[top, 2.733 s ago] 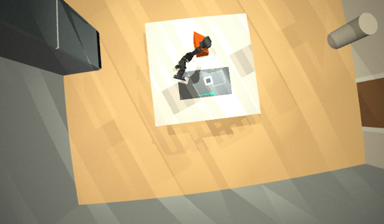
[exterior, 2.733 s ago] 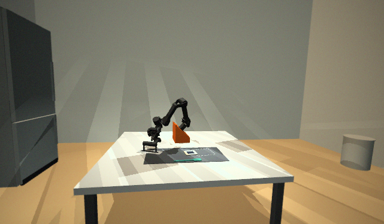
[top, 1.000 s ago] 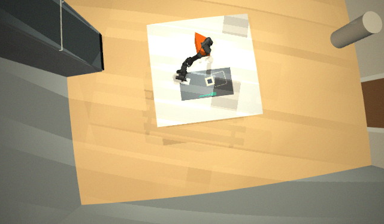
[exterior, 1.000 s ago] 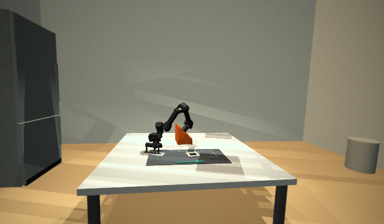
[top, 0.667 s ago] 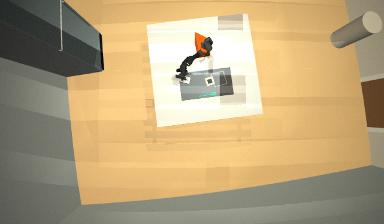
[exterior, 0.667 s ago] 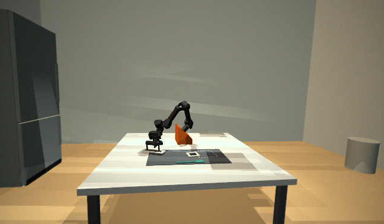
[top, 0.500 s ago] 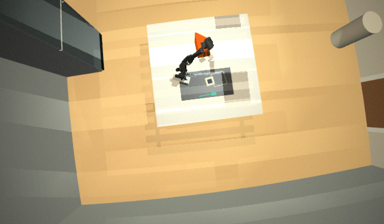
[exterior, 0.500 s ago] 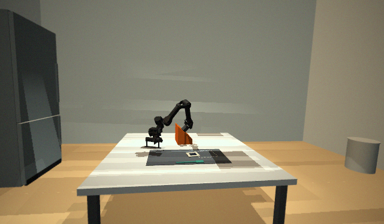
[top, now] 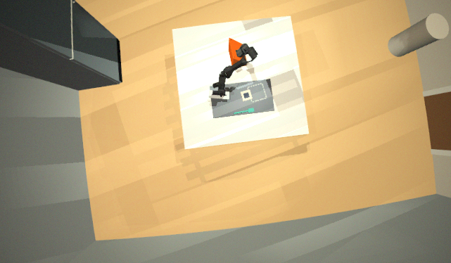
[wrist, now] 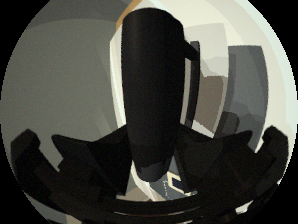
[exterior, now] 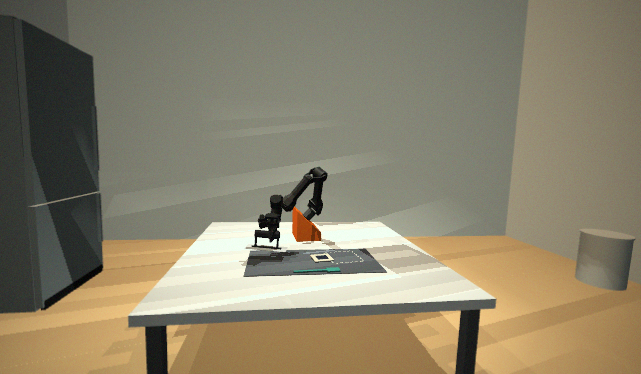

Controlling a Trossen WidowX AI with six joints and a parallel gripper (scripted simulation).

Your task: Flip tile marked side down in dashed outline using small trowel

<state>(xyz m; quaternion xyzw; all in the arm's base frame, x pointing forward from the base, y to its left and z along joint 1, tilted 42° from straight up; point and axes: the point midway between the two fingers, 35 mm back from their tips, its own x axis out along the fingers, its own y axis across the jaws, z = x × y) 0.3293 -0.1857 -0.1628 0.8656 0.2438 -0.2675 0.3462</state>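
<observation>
Now: the dark mat 21 cm to the left of my gripper tip, 12 cm below it and 4 cm ahead of it. From my gripper tip the other things lie so: teal trowel: 22 cm to the left, 18 cm ahead, 9 cm below; then tile: 26 cm to the left, 9 cm below, 3 cm ahead.
</observation>
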